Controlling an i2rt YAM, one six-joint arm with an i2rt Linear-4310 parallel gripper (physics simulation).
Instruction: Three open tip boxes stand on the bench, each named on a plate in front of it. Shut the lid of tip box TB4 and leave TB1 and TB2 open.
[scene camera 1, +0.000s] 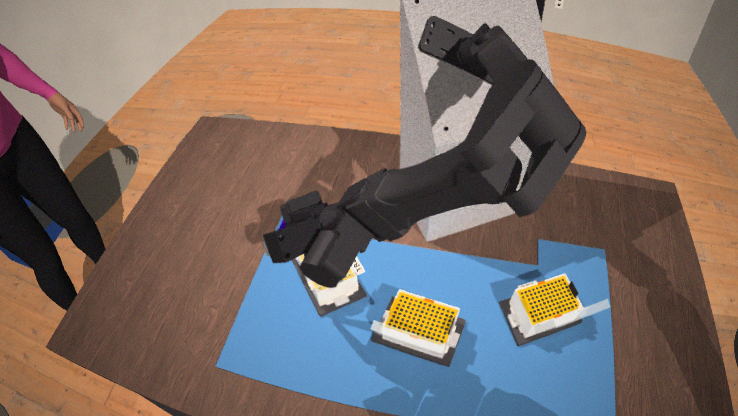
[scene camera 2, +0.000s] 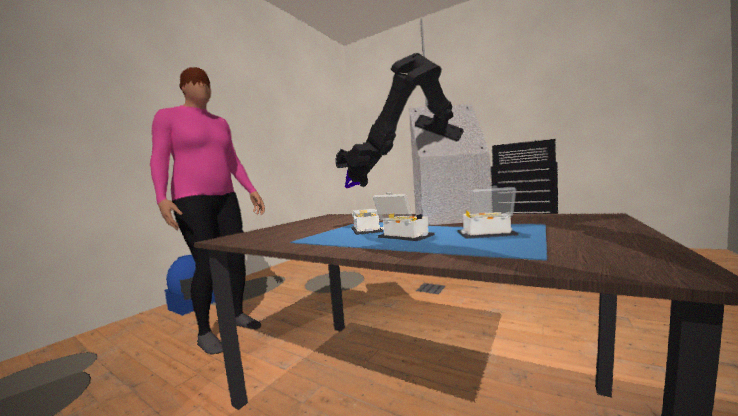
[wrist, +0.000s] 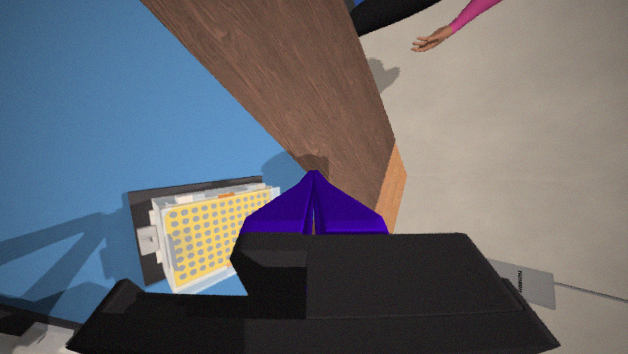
Labels:
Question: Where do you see a blue mat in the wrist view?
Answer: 104, 104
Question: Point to the gripper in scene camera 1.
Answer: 279, 231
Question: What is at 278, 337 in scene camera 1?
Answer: A blue mat.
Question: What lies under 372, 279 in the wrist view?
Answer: The gripper.

